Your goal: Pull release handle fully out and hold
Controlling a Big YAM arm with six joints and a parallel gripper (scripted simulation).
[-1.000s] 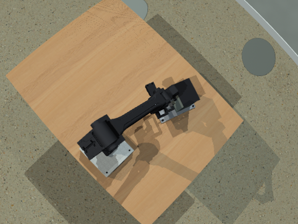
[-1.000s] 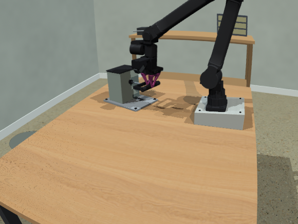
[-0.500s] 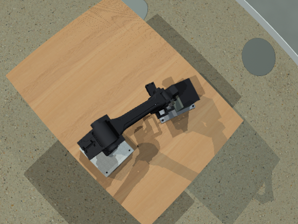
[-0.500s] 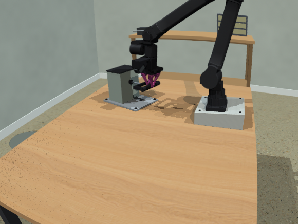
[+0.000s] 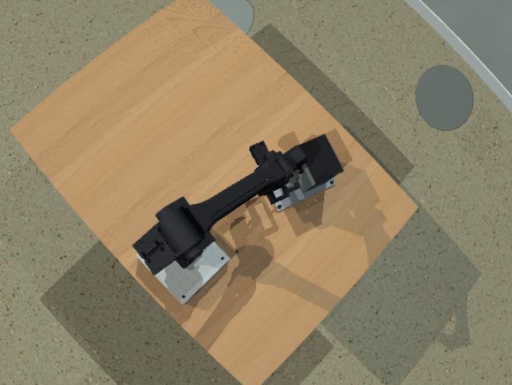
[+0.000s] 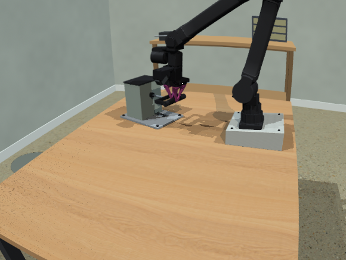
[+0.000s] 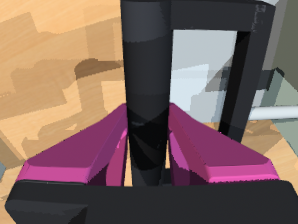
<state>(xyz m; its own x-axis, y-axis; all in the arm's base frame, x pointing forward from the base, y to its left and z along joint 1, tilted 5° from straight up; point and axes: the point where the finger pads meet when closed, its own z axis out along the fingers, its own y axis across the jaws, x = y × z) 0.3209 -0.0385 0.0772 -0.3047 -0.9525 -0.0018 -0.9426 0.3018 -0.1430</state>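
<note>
The release handle grip is 50 mm ahead of my hand and 20 mm to the right of it. Round my hand: grey baseplate: 140 mm ahead, 50 mm to the right, 100 mm below.
</note>
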